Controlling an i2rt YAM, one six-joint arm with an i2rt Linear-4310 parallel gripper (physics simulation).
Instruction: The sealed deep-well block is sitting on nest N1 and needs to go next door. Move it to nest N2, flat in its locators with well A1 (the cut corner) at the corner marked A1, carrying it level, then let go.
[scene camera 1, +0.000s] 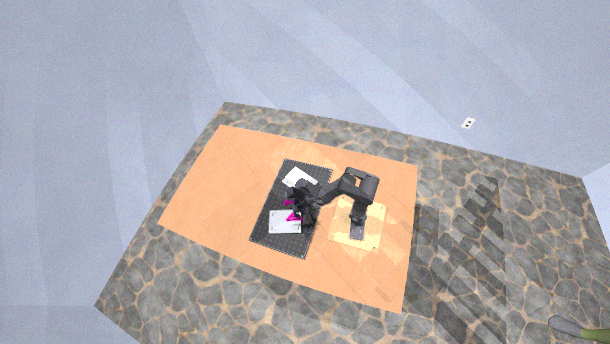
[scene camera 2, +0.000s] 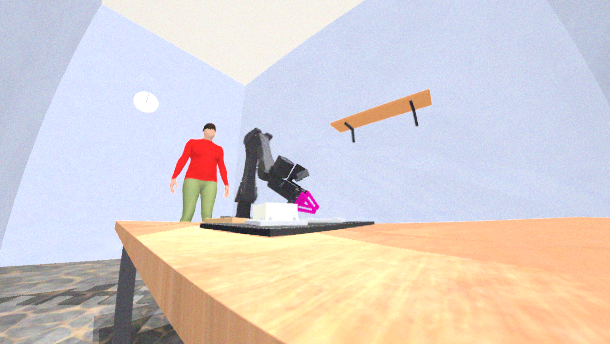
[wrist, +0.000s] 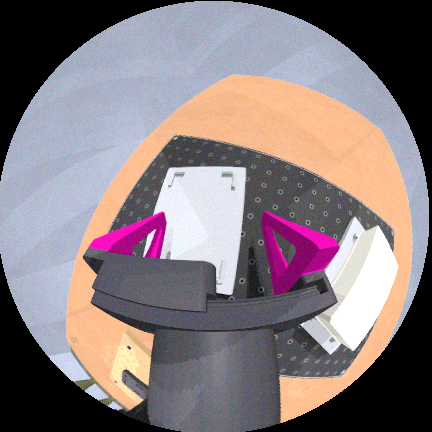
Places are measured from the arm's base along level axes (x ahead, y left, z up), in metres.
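Where they show: gripper, fingertip midpoint: (scene camera 1: 285, 212) (scene camera 2: 317, 210) (wrist: 213, 216); arm's base at its link origin: (scene camera 1: 357, 220) (scene camera 2: 242, 220).
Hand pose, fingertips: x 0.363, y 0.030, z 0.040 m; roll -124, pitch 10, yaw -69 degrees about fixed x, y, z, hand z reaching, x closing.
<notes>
Things, the pixels of their top centre, and the offset from my fingertips. Level surfaces: height alone.
- sealed deep-well block at its top centre: (wrist: 374, 289) (scene camera 2: 273, 204) (scene camera 1: 298, 177) dx -0.028, dy -0.203, dz +0.009 m
- Nest N2 at its top centre: (wrist: 190, 216) (scene camera 2: 321, 217) (scene camera 1: 284, 220) dx +0.000, dy +0.035, dz -0.027 m
- black perforated board at its top centre: (wrist: 274, 260) (scene camera 2: 302, 223) (scene camera 1: 292, 202) dx -0.016, dy -0.075, dz -0.044 m
- wooden table at its surface level: dz -0.057 m
The sealed deep-well block (scene camera 1: 301, 175) (scene camera 2: 274, 211) (wrist: 367, 290) is a cream-white box resting on nest N1 (scene camera 2: 255, 223) (wrist: 344, 248), at the right in the wrist view. Nest N2 (scene camera 1: 278, 223) (scene camera 2: 327, 219) (wrist: 220, 200) is a light grey plate with raised corner locators and holds no block. My gripper (scene camera 1: 290, 210) (scene camera 2: 315, 207) (wrist: 213, 216) has magenta fingers spread wide, open and empty. It is above the board, with its left finger over N2 and its right finger between the two nests. The cut corner and the A1 mark cannot be made out.
Both nests stand on a black perforated board (scene camera 1: 265, 235) (scene camera 2: 270, 231) (wrist: 310, 195) on the wooden table (scene camera 1: 210, 175) (scene camera 2: 400, 275). The arm's base stands on a pale mounting plate (scene camera 1: 375, 235) beside the board. A person (scene camera 2: 202, 160) stands behind the table.
</notes>
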